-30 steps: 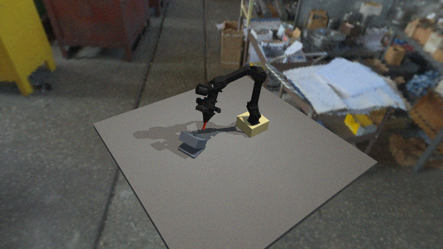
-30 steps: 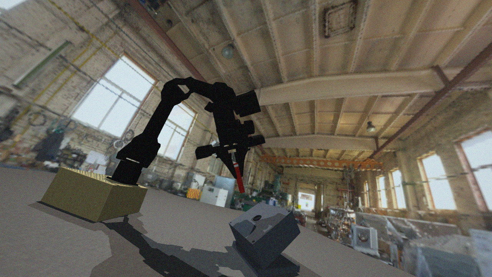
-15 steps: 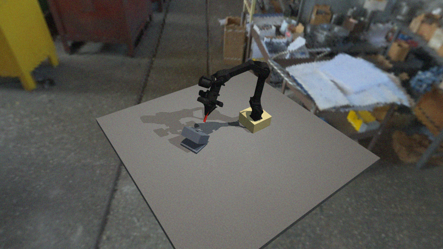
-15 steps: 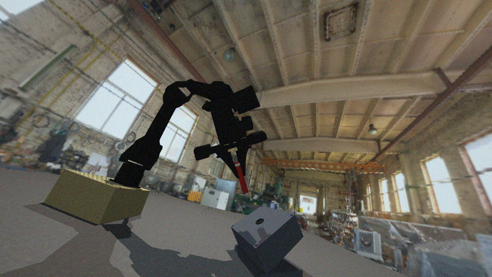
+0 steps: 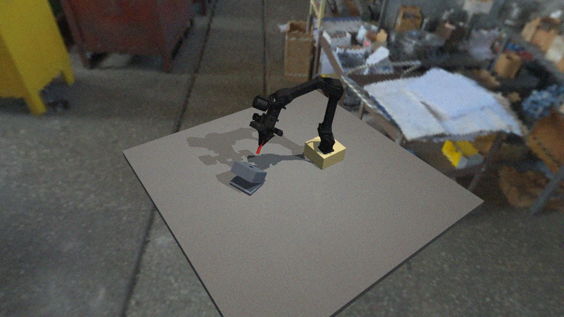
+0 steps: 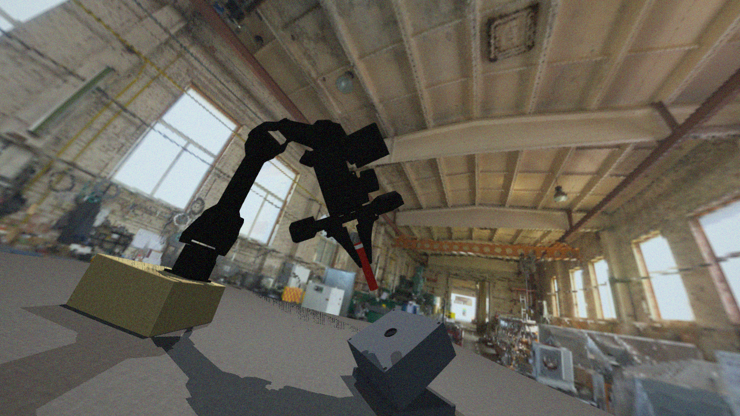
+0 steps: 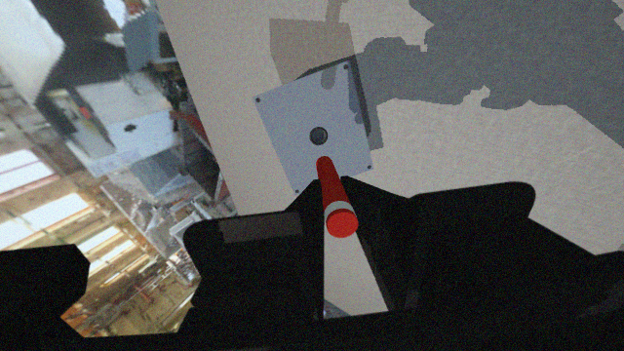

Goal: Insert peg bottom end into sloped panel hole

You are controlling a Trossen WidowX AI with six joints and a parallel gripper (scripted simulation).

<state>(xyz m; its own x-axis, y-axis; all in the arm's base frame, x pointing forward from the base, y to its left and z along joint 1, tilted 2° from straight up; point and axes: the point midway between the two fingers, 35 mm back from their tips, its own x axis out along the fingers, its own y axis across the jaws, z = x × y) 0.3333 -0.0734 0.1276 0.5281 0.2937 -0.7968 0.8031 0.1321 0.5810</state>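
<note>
Right now the grey sloped panel is 8 cm ahead of my gripper tip, 3 cm to the left of it and 11 cm below it. The rest, counted from my gripper tip: grey foot plate 9 cm ahead, 4 cm to the left, 18 cm below; then round red peg 1 cm behind, 1 cm above.
</note>
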